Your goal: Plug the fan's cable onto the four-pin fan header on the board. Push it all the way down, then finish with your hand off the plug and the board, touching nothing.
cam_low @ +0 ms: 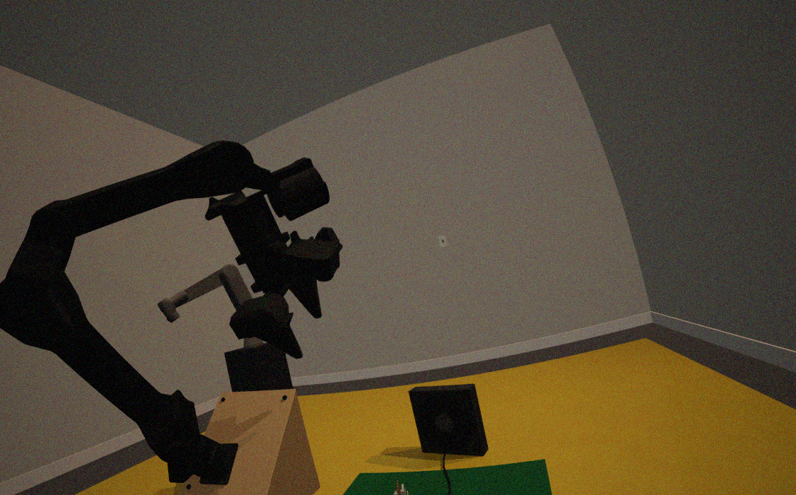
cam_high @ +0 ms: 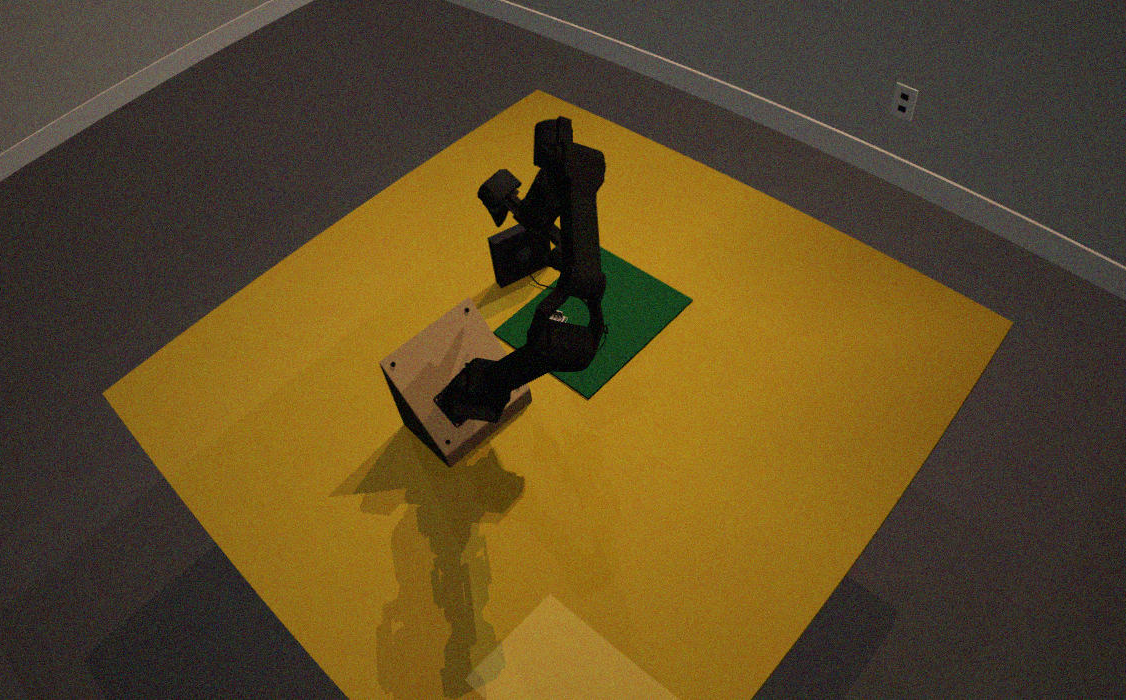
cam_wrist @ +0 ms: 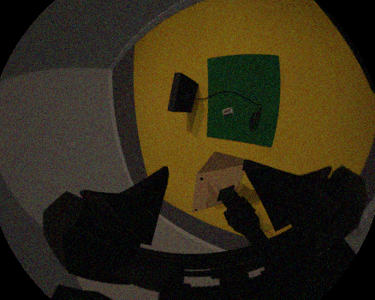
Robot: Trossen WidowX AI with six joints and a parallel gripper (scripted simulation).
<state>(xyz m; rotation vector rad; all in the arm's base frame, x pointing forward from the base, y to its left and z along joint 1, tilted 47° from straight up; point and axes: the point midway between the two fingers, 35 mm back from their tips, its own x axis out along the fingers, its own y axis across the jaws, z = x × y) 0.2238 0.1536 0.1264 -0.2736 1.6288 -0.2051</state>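
My gripper tip is now 240 mm above the dark plug, 70 mm to the left of it and 60 mm short of it. Also, from my gripper tip: black fan: 200 mm below, 140 mm to the left, 120 mm ahead; green board: 280 mm below, 120 mm ahead, 30 mm to the right.
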